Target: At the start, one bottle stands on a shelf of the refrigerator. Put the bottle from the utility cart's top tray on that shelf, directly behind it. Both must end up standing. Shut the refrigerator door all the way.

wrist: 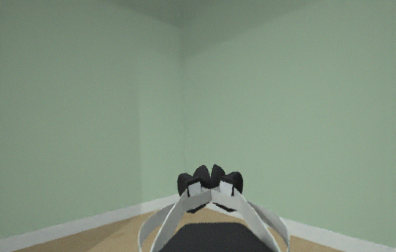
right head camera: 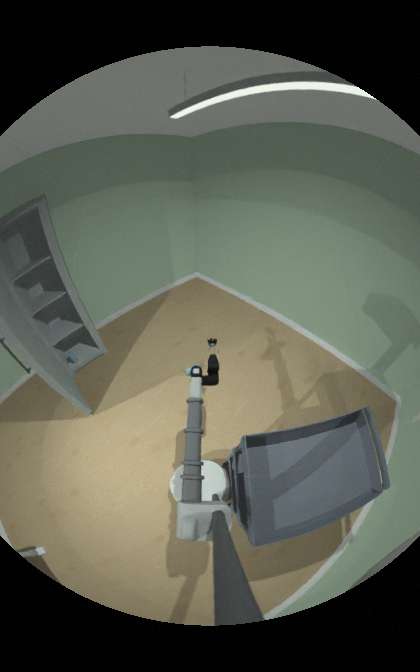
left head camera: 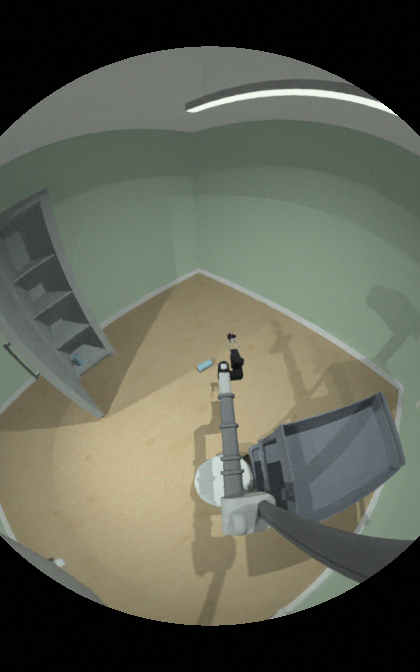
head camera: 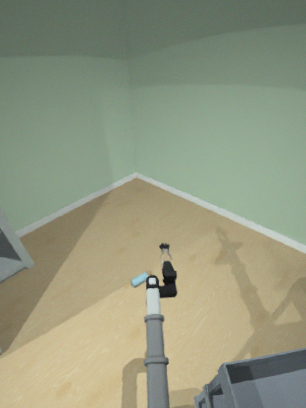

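Seen in the pictures: gripper, fingertip midpoint: (wrist: 208,179) (right head camera: 211,338) (left head camera: 230,333) (head camera: 163,243); robot's base, origin of the base link: (left head camera: 222,479).
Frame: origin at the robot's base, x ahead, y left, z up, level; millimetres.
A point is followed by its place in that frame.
Observation:
A light blue bottle (head camera: 139,279) @[y 110, x 1058, z 36 mm] (left head camera: 204,365) @[y 108, x 1053, z 33 mm] (right head camera: 189,370) @[y 132, x 1039, z 34 mm] lies on its side on the floor, left of the wrist; the wrist hides part of it in the right head view. My gripper (head camera: 164,246) @[y -81, x 902, z 646 mm] (left head camera: 231,336) @[y -81, x 902, z 646 mm] (right head camera: 212,342) @[y -81, x 902, z 646 mm] (wrist: 208,179) @[y -81, x 902, z 646 mm] is shut with its fingertips together and holds nothing. It points level towards the room corner, apart from the bottle. Another blue bottle (left head camera: 76,359) @[y 1495, x 1019, z 201 mm] (right head camera: 72,357) @[y 1487, x 1032, z 180 mm] is on the lowest visible shelf of the refrigerator (head camera: 17,252) @[y 1219, x 1249, z 220 mm] (left head camera: 60,255) @[y 1203, x 1266, z 1233 mm] (right head camera: 56,255) @[y 1198, x 1273, z 1251 mm]. The refrigerator door (left head camera: 60,380) @[y 1077, x 519, z 665 mm] (right head camera: 55,375) @[y 1162, x 585, z 548 mm] stands open. No bottle shows in the cart's top tray (head camera: 265,390) @[y -323, x 171, z 765 mm] (left head camera: 350,465) @[y -541, x -36, z 765 mm] (right head camera: 325,475) @[y -555, x 7, z 765 mm].
The grey utility cart stands close to the right of my white base (left head camera: 210,482) @[y 93, x -6, z 187 mm] (right head camera: 212,477) @[y -86, x 63, z 187 mm]. Green walls (head camera: 215,135) @[y -743, x 2130, z 920 mm] (wrist: 290,115) @[y -595, x 2280, z 744 mm] meet in a corner ahead. The door handle (left head camera: 21,361) @[y 1170, x 453, z 971 mm] (right head camera: 16,356) @[y 1171, x 452, z 948 mm] is on the door's outer side, at the far left.

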